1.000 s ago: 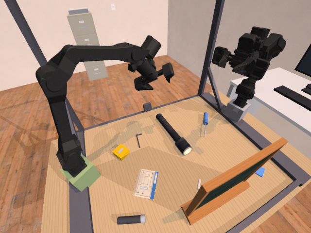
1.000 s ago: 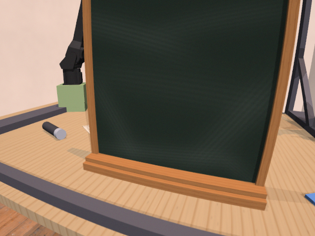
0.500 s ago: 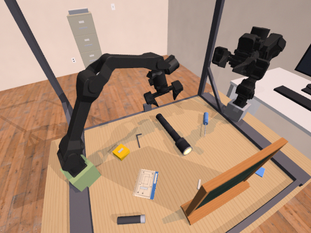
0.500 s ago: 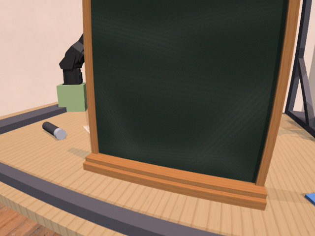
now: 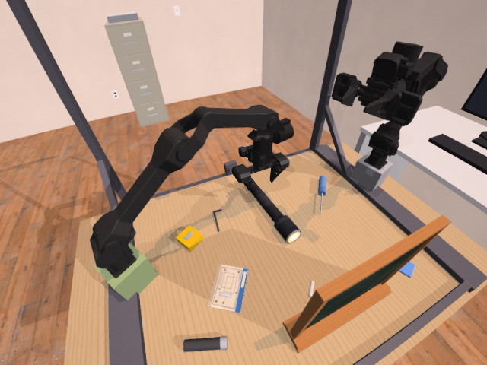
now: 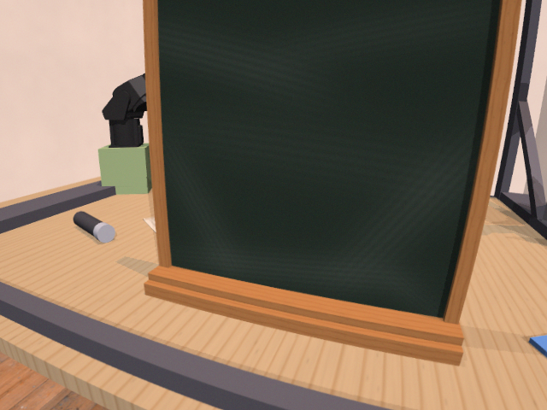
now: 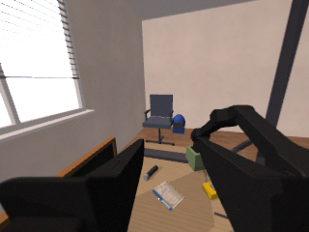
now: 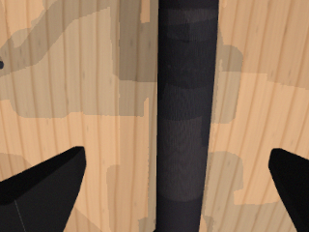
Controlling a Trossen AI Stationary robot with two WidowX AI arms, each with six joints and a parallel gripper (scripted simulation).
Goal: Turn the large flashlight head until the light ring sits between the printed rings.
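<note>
The flashlight head is 1 cm behind my left hand, 12 cm to the right of it and 40 cm below it. Also, from my left hand: chalk stick (17 cm ahead, 16 cm to the right, 42 cm below); booklet (6 cm ahead, 36 cm to the right, 43 cm below); blue pad (24 cm ahead, 13 cm to the left, 43 cm below).
</note>
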